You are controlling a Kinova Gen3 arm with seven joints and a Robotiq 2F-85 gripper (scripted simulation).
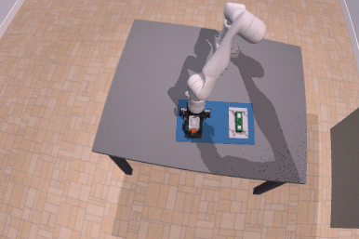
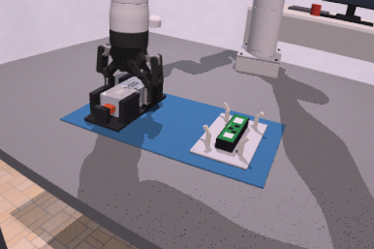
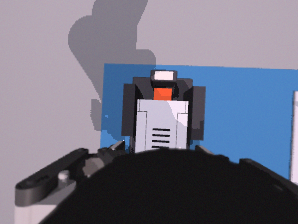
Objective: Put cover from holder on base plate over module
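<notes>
Now: the light grey cover right at my hand.
</notes>
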